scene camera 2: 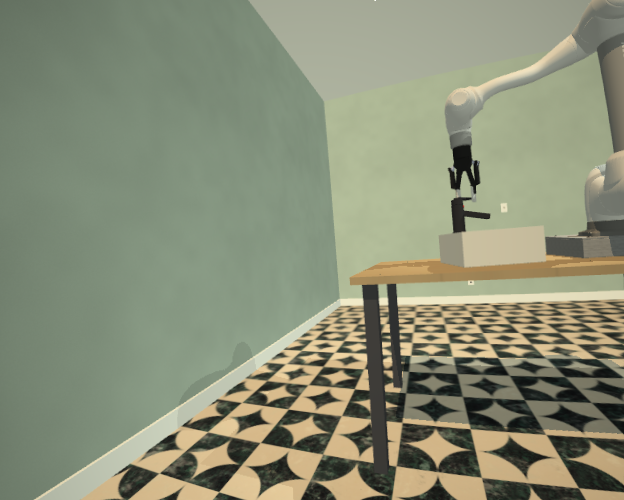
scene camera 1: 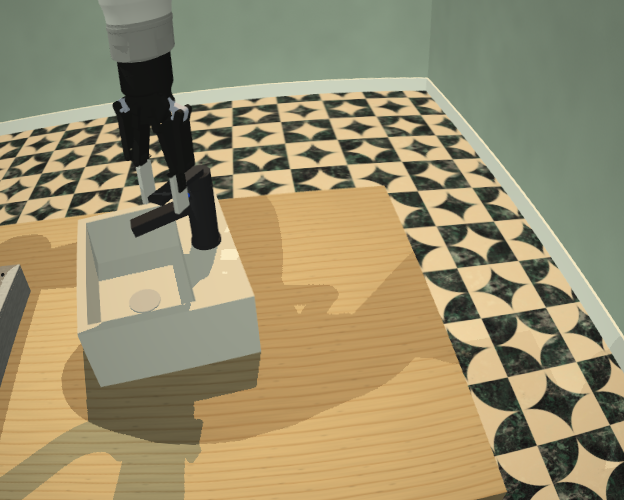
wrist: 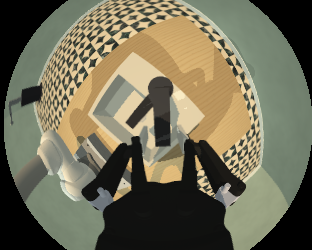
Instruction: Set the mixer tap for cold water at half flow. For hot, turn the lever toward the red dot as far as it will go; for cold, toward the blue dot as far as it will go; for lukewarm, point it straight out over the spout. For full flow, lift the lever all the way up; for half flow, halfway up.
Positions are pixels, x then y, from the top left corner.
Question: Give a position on a black mixer tap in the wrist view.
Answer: At 145, 106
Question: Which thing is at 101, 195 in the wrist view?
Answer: My gripper.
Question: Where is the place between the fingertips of my gripper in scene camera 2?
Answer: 466, 203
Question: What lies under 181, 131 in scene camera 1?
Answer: My gripper.
